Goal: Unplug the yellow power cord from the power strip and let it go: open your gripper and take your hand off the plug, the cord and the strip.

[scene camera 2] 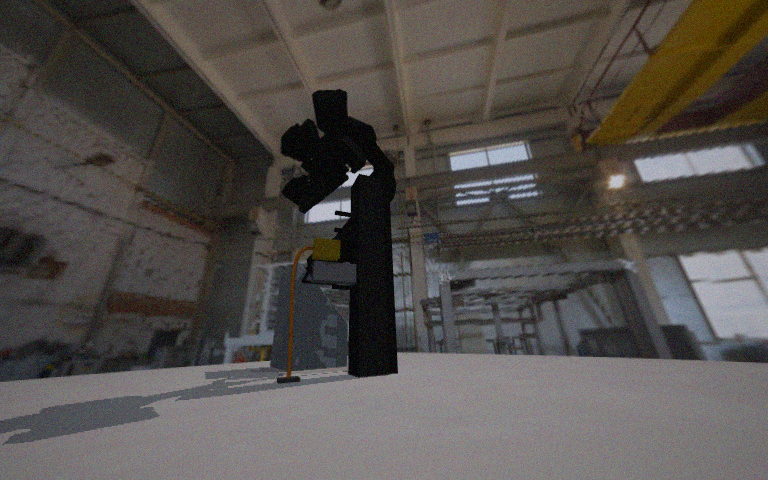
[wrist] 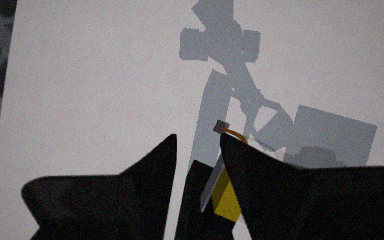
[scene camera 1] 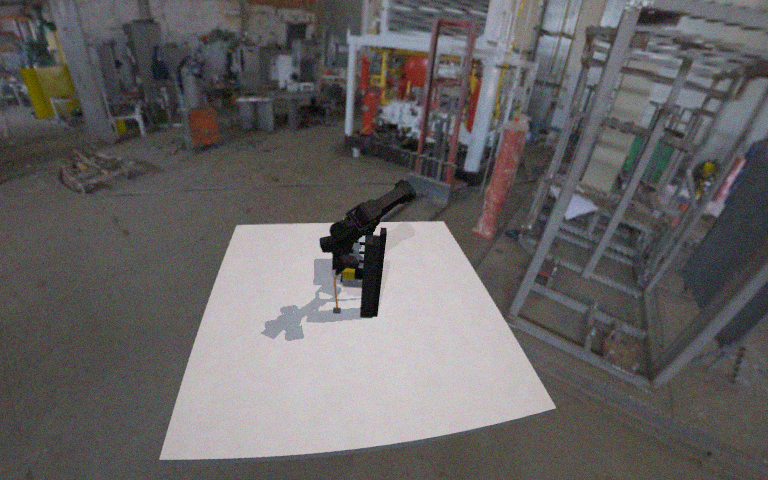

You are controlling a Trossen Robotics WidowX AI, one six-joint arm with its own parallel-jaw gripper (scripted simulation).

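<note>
Scene camera 1 shows my gripper (scene camera 1: 335, 272). Visible also: my gripper (scene camera 2: 308, 207) and, in the wrist view, my gripper (wrist: 198, 139).
</note>
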